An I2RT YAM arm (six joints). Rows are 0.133 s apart.
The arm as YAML. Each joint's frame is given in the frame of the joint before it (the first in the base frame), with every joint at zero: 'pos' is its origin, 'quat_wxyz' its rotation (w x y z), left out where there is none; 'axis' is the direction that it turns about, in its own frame. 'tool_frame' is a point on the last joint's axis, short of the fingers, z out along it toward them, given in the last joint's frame.
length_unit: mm
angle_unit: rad
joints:
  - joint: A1
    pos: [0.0, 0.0, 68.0]
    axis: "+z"
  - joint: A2
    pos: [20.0, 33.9, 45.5]
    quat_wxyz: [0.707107, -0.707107, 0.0, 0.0]
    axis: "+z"
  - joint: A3
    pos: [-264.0, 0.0, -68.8]
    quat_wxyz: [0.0, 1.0, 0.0, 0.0]
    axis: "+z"
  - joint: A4
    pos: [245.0, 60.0, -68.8]
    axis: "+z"
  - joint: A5
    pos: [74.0, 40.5, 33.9]
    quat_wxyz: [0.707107, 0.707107, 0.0, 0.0]
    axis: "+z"
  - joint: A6
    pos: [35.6, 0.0, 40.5]
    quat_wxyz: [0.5, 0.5, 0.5, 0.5]
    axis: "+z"
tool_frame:
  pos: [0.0, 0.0, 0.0]
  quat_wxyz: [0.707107, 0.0, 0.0, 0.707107]
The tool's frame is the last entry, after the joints.
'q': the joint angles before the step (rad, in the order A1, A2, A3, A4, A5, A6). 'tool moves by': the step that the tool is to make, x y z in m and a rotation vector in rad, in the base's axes. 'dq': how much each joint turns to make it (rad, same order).
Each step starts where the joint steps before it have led.
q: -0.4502, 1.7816, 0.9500, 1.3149, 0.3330, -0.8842
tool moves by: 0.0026, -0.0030, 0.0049, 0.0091, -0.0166, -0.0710
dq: 0.0021, 0.0104, 0.0300, -0.0004, 0.0717, -0.0225
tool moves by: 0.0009, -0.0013, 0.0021, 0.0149, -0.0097, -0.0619
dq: 0.0035, 0.0056, 0.0149, 0.0007, 0.0657, -0.0181
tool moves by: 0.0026, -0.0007, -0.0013, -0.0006, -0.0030, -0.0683
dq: 0.0065, 0.0221, 0.0151, 0.0302, 0.0651, -0.0420
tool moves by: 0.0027, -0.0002, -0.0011, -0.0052, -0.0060, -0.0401
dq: 0.0054, 0.0205, 0.0137, 0.0302, 0.0377, -0.0300
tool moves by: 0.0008, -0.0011, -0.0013, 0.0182, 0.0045, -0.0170
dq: 0.0000, 0.0023, 0.0038, -0.0156, 0.0221, 0.0043
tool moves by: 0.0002, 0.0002, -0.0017, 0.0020, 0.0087, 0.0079
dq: 0.0001, -0.0001, -0.0042, -0.0063, -0.0076, 0.0029
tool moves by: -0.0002, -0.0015, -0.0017, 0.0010, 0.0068, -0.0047
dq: -0.0037, 0.0035, -0.0012, -0.0004, -0.0001, -0.0026
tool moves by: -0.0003, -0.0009, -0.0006, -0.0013, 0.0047, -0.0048
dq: -0.0024, 0.0015, -0.0004, 0.0008, 0.0005, -0.0048
